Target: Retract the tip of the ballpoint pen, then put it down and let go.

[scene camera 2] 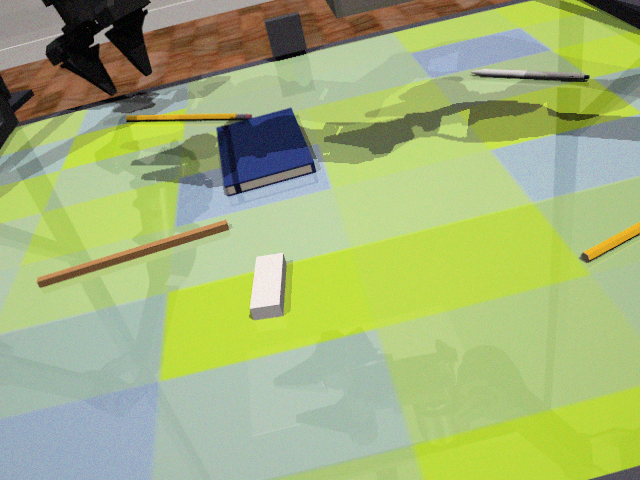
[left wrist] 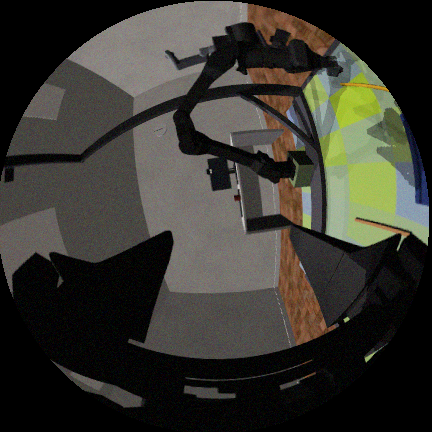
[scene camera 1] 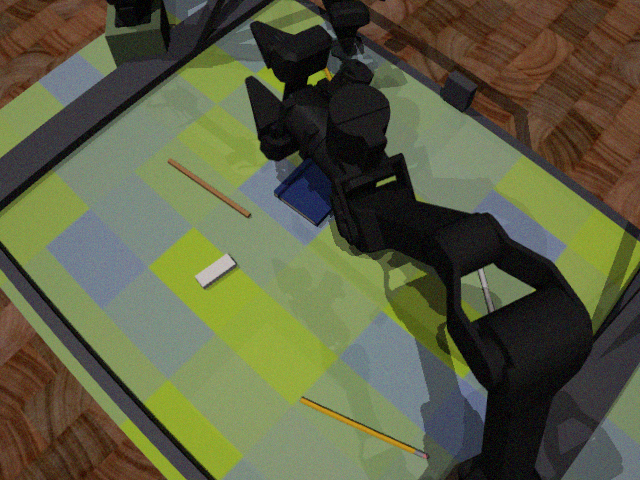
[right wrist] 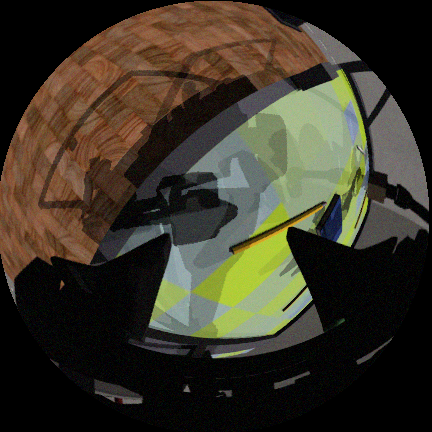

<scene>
left gripper: left wrist; scene camera 1; not seen in scene camera 2 (out of frame)
same spot on left gripper: (scene camera 1: 265,105) = (left wrist: 324,276)
</scene>
